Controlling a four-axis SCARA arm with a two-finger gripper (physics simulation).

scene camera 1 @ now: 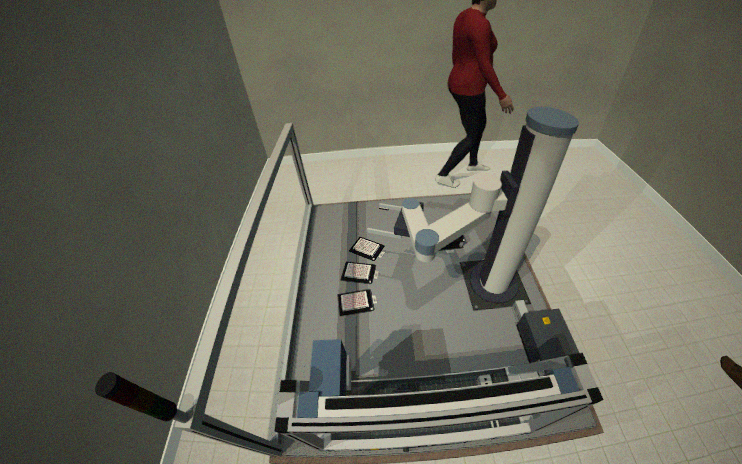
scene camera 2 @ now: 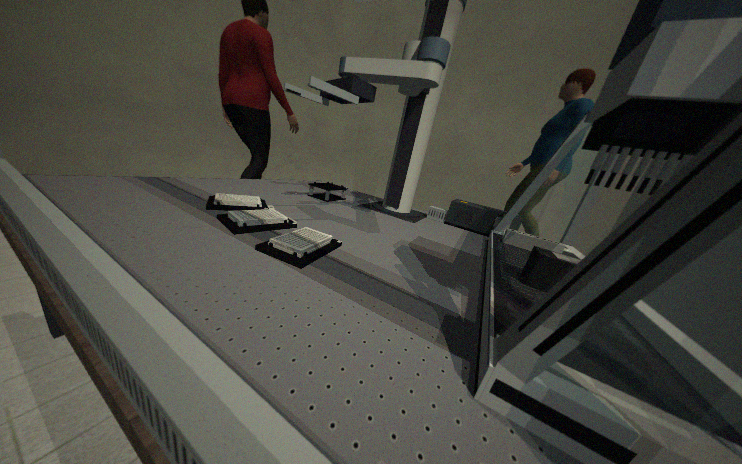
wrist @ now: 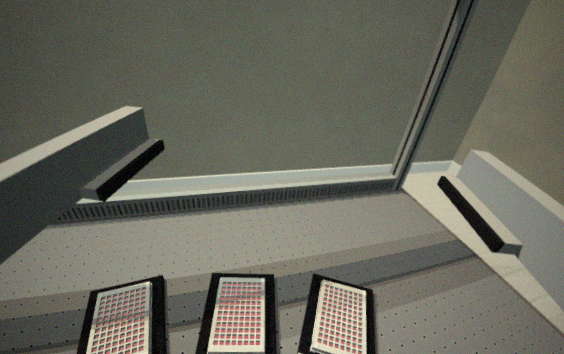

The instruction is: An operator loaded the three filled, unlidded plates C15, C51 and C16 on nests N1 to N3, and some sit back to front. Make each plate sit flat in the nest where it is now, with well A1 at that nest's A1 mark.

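My gripper (scene camera 1: 374, 218) (scene camera 2: 298, 83) (wrist: 303, 146) is open and empty, high above the deck near the N1 end. Three unlidded white plates with reddish wells sit on black nests. The N1 plate (scene camera 1: 367, 247) (scene camera 2: 238, 199) (wrist: 341, 316) is farthest back, right in the wrist view. The N2 plate (scene camera 1: 358, 270) (scene camera 2: 261, 216) (wrist: 241, 312) is in the middle. The N3 plate (scene camera 1: 355, 300) (scene camera 2: 300, 240) (wrist: 121, 317) is at the near end, left in the wrist view. Plate names, A1 marks and well letters are unreadable; slight tilt cannot be judged.
A black stand (scene camera 2: 327, 190) is near the arm's column (scene camera 1: 528, 213) (scene camera 2: 414, 147). A blue box (scene camera 1: 327, 363) and a framed machine stand at the near end, and a dark box (scene camera 1: 548, 333) (scene camera 2: 473, 214) right of them. People in red (scene camera 1: 471, 51) (scene camera 2: 246, 62) and blue (scene camera 2: 559, 131) stand behind.
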